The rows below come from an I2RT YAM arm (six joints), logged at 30 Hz.
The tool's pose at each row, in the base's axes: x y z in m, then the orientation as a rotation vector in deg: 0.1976 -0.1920 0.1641 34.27 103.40 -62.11; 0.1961 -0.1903 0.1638 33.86 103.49 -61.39; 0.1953 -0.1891 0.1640 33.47 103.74 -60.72; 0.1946 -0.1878 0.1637 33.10 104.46 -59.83; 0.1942 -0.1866 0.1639 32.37 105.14 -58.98; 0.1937 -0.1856 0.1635 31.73 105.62 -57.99; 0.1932 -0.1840 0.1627 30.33 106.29 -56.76; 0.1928 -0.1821 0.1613 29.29 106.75 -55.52; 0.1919 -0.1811 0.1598 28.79 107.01 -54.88; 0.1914 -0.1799 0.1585 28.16 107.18 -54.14
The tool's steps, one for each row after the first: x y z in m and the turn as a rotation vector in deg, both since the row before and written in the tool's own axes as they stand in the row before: 0.0009 -0.0002 -0.0021 -0.68 -0.17 0.13; 0.0001 -0.0001 -0.0014 -0.67 -0.03 0.04; 0.0005 0.0003 -0.0014 -0.91 0.35 -0.05; 0.0000 0.0003 -0.0013 -1.03 0.15 -0.24; 0.0005 0.0003 -0.0010 -1.04 0.03 -0.04; 0.0009 0.0009 -0.0014 -1.56 -0.17 -0.41; 0.0013 0.0014 -0.0014 -1.38 -0.17 -0.13; 0.0017 0.0006 -0.0009 -0.70 -0.05 -0.06; 0.0013 0.0009 -0.0009 -0.81 -0.18 -0.05
